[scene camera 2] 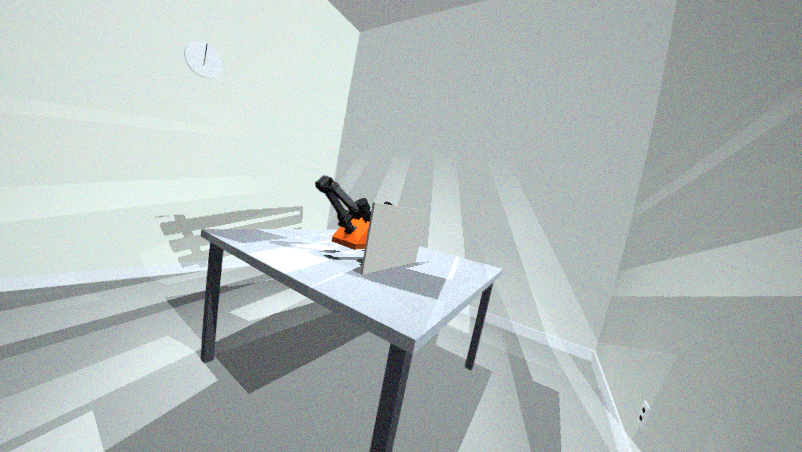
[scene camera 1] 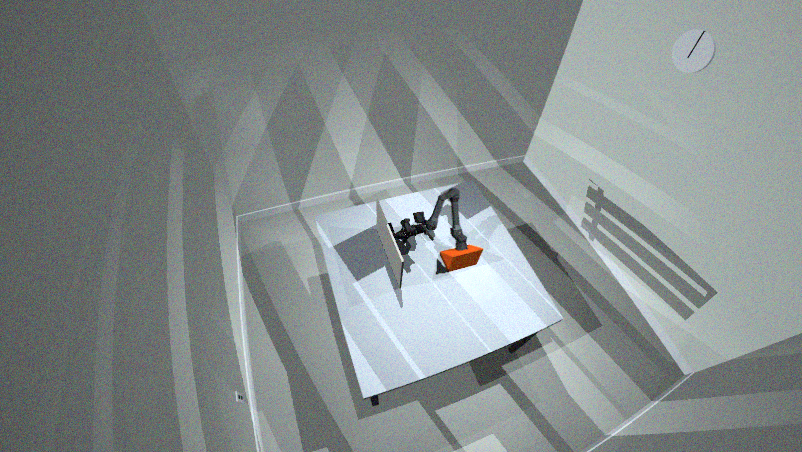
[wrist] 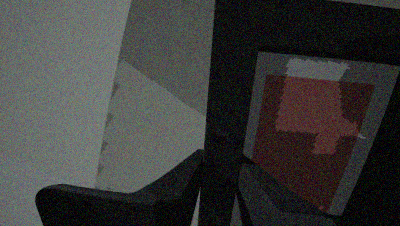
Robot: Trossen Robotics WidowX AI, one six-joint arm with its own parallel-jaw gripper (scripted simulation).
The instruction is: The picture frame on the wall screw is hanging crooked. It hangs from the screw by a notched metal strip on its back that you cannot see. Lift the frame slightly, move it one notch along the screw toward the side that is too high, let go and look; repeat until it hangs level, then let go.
The same spot on a wall panel: [scene camera 2: 394, 233] is [scene camera 1: 385, 236].
